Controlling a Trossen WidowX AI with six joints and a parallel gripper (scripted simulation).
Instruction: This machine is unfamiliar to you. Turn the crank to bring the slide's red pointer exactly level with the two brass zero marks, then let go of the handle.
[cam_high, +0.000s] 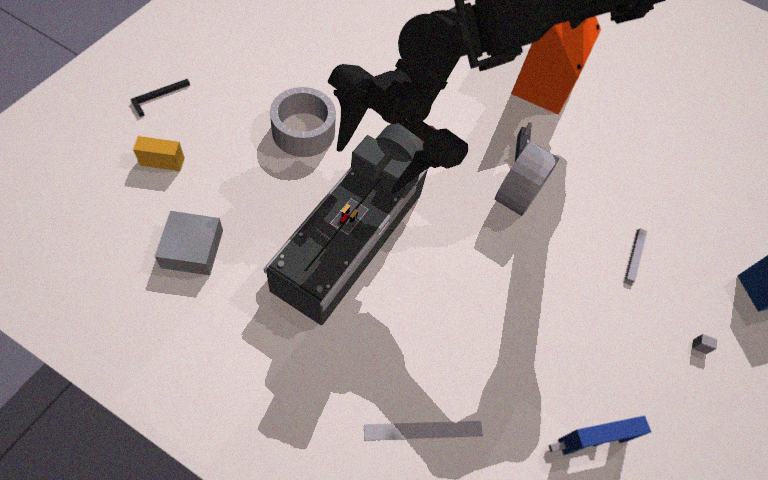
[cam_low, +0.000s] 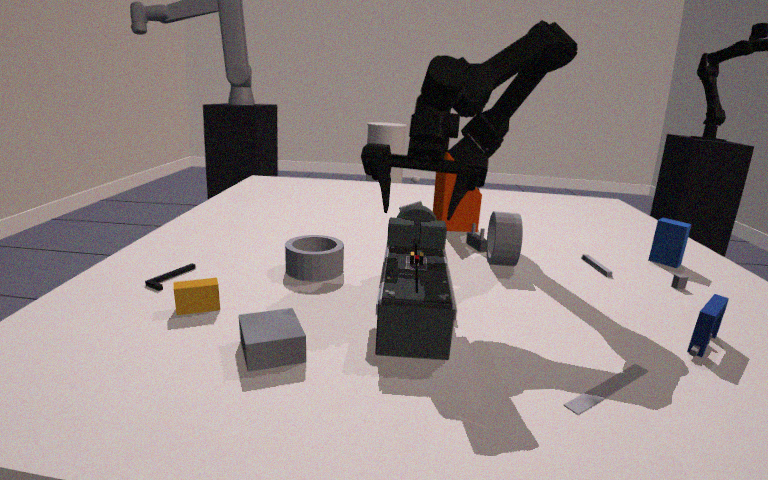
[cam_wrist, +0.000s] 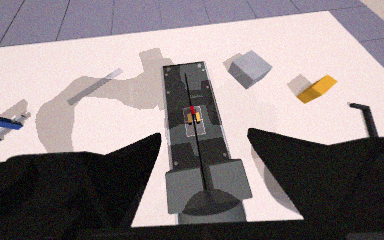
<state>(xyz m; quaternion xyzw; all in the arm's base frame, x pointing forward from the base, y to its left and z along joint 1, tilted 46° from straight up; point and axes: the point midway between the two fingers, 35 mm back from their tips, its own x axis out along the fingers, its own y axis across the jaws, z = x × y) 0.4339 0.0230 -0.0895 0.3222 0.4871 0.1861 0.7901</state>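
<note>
The crank handle is 15 cm behind my gripper tip and 7 cm below it. The rest, counted from my gripper tip: red pointer 5 cm below, 5 cm ahead, 1 cm to the left; then grey cube 19 cm ahead, 15 cm to the right, 12 cm below; then yellow block 29 cm to the right, 11 cm below, 11 cm ahead.
</note>
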